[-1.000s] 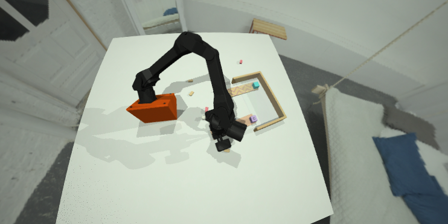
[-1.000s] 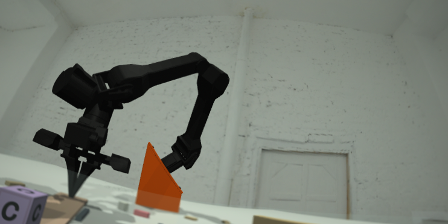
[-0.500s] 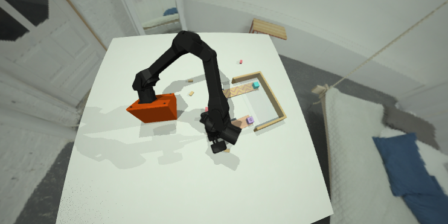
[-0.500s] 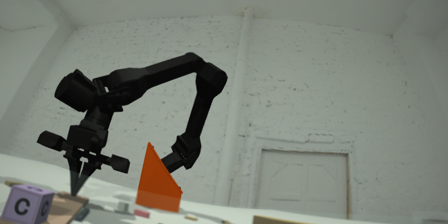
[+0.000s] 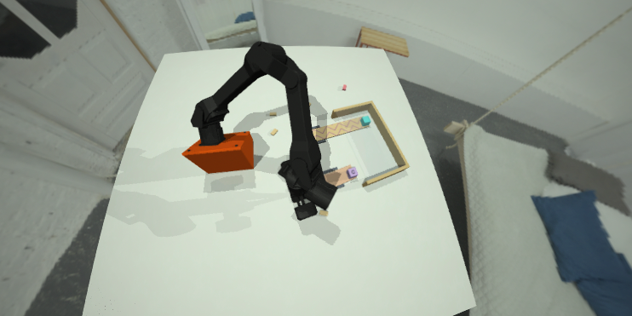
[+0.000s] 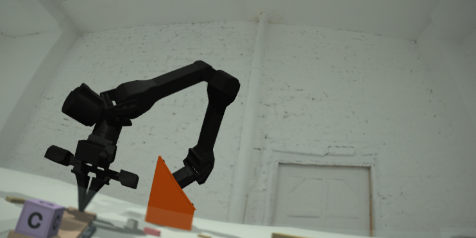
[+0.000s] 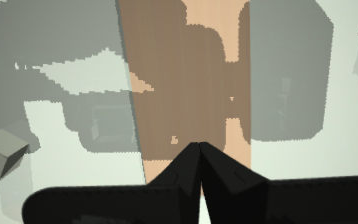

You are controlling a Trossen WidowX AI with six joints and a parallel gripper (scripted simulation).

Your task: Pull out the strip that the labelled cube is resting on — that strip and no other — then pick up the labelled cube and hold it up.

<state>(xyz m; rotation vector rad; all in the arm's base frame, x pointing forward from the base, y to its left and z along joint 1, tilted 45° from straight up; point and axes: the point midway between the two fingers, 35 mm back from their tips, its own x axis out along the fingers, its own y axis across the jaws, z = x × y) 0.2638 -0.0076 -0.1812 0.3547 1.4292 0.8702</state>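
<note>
Right now the peach-coloured strip is 9 cm ahead of my gripper tip and 3 cm to the left of it. Round my gripper tip: cube: 19 cm ahead, 7 cm to the left, 2 cm above; then grey ball: 42 cm to the left, 3 cm ahead.
</note>
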